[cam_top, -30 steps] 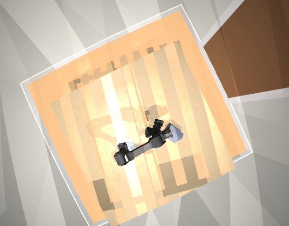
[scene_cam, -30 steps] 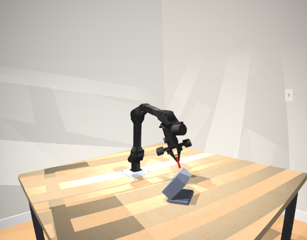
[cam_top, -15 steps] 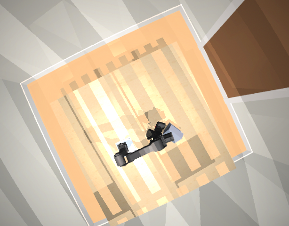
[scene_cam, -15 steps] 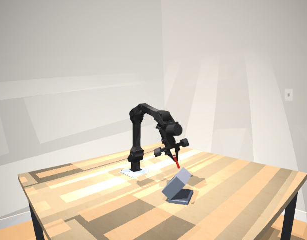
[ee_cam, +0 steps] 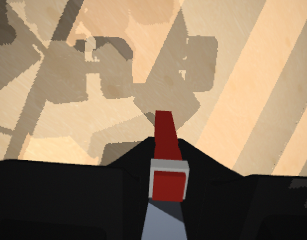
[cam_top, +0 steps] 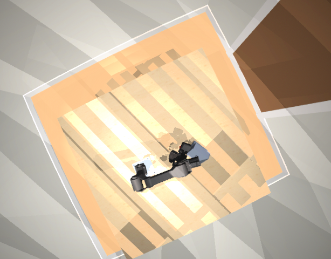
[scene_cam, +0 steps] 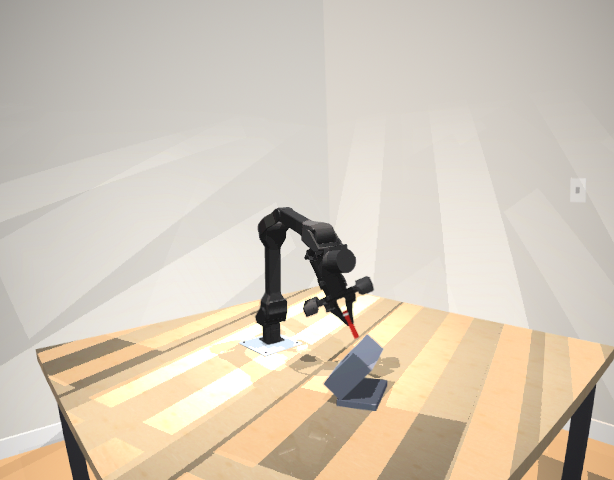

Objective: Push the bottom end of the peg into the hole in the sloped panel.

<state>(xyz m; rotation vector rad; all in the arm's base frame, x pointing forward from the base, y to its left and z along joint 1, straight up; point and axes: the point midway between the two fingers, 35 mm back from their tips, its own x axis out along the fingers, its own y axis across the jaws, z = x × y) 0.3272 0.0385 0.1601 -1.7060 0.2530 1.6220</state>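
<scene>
Now: the grey-blue sloped panel 11 cm ahead of my gripper tip, 8 cm to the right of it and 6 cm below it. Round my gripper tip: red peg 2 cm above.
</scene>
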